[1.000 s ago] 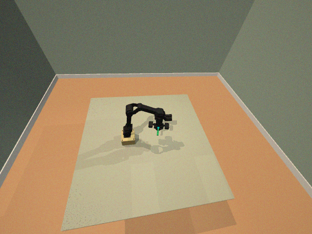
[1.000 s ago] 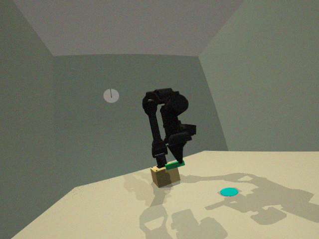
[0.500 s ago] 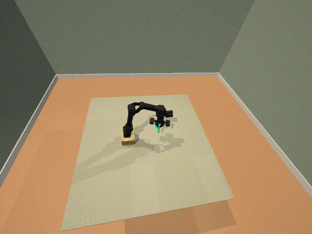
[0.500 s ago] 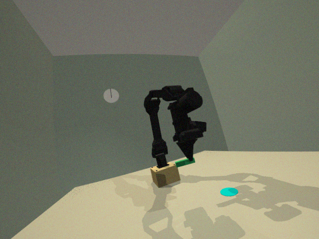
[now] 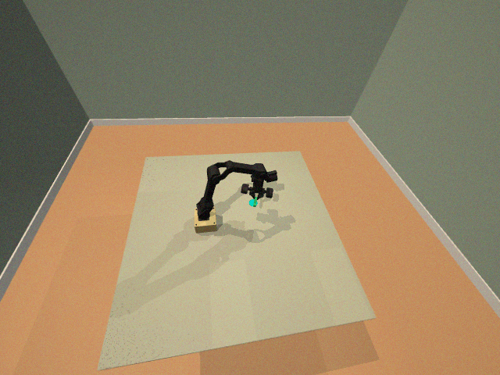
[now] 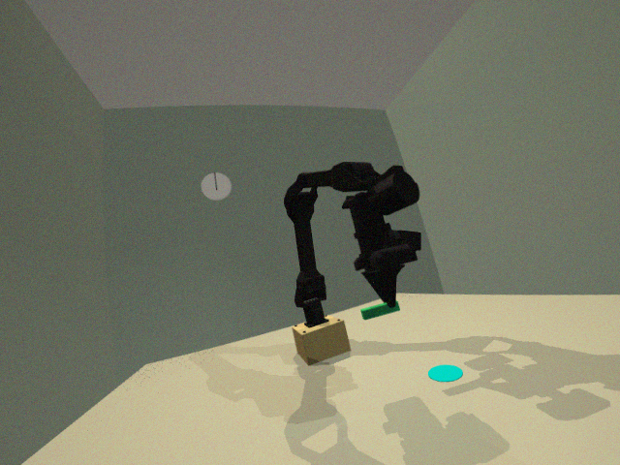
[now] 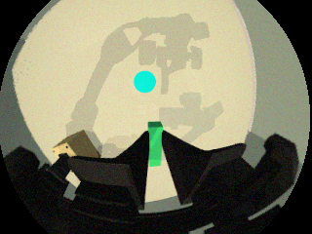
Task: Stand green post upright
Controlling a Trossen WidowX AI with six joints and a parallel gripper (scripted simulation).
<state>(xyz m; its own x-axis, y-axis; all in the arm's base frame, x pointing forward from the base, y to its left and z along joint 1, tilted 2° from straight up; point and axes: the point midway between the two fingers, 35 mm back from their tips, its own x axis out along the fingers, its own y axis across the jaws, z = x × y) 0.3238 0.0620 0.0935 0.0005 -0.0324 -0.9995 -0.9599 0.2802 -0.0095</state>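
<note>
My gripper tip is 150 mm above the cyan circle, 70 mm to the right of it and 10 mm short of it. Also, from my gripper tip: green post (20 mm to the right, 10 mm behind).
</note>
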